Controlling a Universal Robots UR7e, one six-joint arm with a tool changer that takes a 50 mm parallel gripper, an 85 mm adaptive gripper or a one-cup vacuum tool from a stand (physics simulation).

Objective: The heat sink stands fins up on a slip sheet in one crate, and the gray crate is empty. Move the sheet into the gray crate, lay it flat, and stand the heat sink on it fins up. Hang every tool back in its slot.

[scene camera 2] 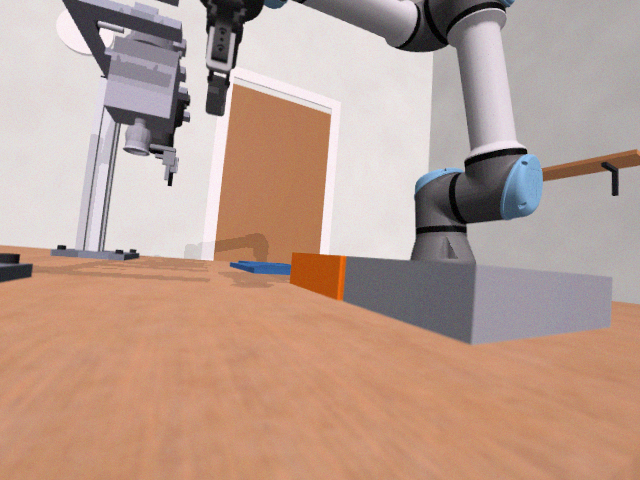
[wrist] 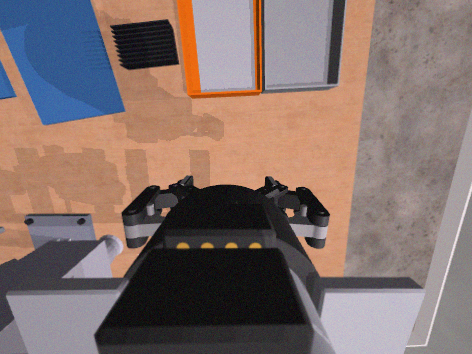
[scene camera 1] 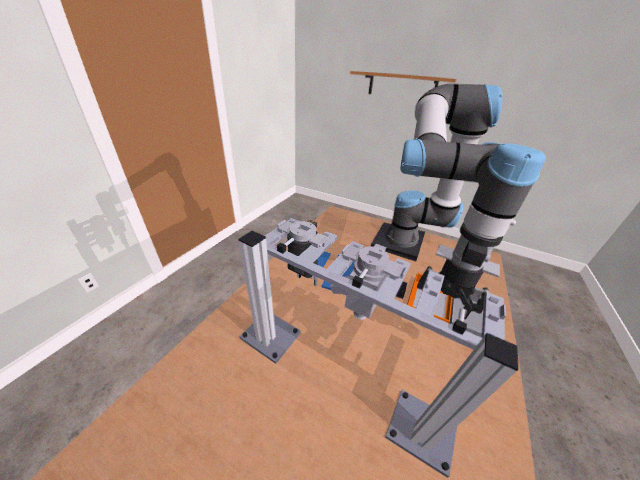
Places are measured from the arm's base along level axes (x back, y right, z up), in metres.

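Pixels of known places: arm's base, link origin: [scene camera 1: 401,238].
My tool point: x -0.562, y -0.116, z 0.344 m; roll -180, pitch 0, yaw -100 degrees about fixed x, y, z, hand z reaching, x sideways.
Note:
Ahead of a thing's pixels: the offset from my tool point to its top centre. "*": to the spot under its first point.
The slip sheet @[dy -0.027, dx +0.208, dz -0.370 m] [wrist: 226,47], pale gray, lies flat in the orange crate @[dy -0.023, dx +0.218, dz -0.333 m] [wrist: 190,55] [scene camera 2: 316,273] [scene camera 1: 415,289]. The gray crate @[dy -0.164, dx +0.204, dz -0.333 m] [wrist: 266,90] [scene camera 2: 413,291] stands against it and looks empty inside. The black heat sink @[dy +0.115, dx +0.231, dz -0.346 m] [wrist: 146,45] stands fins up on the table, left of the orange crate in the wrist view. The arm carries the adaptive gripper [wrist: 228,182] [scene camera 1: 474,304], whose fingers are open and empty. It is high above the table at the right end of the tool stand in scene camera 1, apart from the heat sink and sheet.
The tool stand's post @[* dy +0.417, dx -0.157, dz -0.133 m] [scene camera 1: 261,289] holds up the rail. The vacuum tool @[dy +0.199, dx -0.066, dz -0.011 m] [scene camera 1: 372,262] [scene camera 2: 139,93] hangs in the middle slot, the parallel gripper [scene camera 1: 299,256] in the left one. A blue plate-like object @[dy +0.280, dx +0.235, dz -0.365 m] [wrist: 70,70] [scene camera 2: 266,267] lies beside the heat sink.

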